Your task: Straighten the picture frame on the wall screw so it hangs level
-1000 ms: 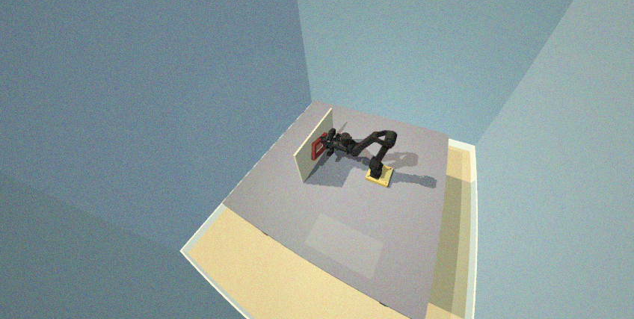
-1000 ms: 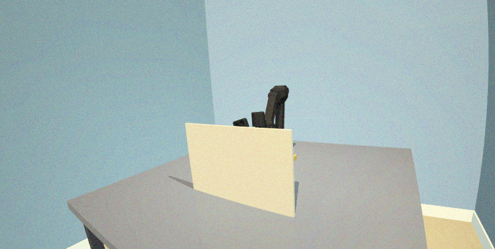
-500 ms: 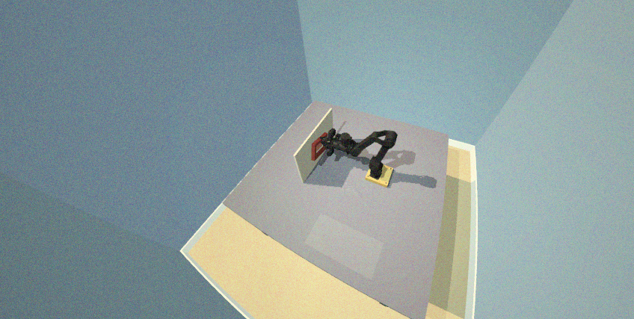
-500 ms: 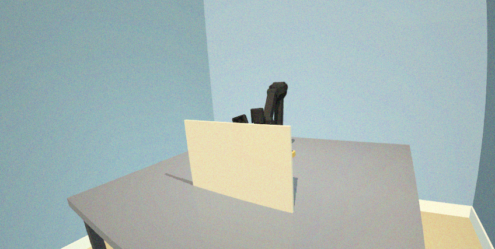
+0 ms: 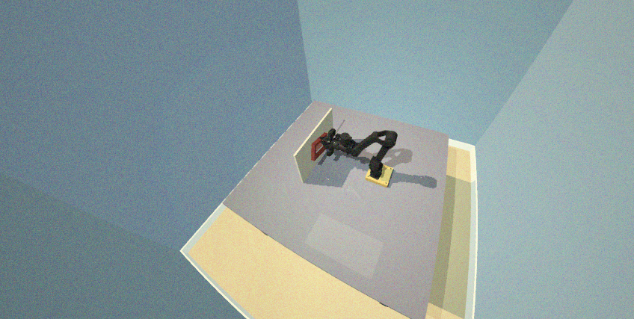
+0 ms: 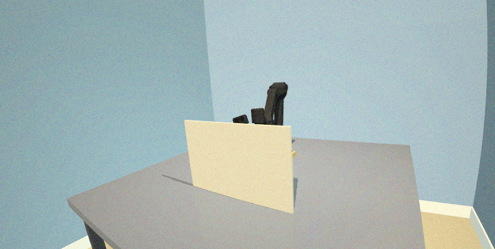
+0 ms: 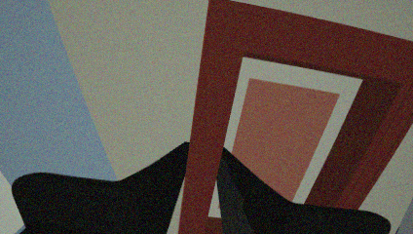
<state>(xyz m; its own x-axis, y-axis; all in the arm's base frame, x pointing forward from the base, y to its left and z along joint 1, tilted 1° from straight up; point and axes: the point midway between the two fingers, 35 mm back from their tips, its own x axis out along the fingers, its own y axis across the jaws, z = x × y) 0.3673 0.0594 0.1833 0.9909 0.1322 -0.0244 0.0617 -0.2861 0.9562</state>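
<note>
My gripper tip is now 50 mm above the dark red picture frame and 20 mm to the right of it. From my gripper tip the other things lie so: cream wall panel 70 mm below, 20 mm ahead, 10 mm to the left.
</note>
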